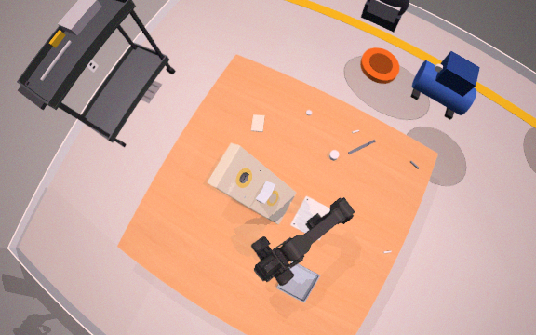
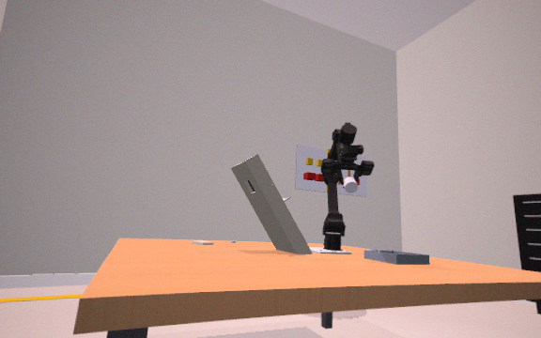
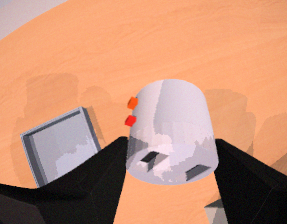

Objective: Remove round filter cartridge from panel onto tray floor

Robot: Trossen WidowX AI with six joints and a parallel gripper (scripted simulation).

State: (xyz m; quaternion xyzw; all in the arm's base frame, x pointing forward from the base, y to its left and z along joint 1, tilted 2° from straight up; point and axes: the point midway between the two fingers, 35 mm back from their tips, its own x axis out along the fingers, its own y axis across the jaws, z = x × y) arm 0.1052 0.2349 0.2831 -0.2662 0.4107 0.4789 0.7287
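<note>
Right now the grey tray is 180 mm behind my gripper tip, 30 mm to the left of it and 250 mm below it. Round my gripper tip: round filter cartridge: right at my gripper tip; white card: 390 mm ahead, 560 mm to the right, 250 mm below; white knob: 30 mm behind, 600 mm to the right, 240 mm below.
</note>
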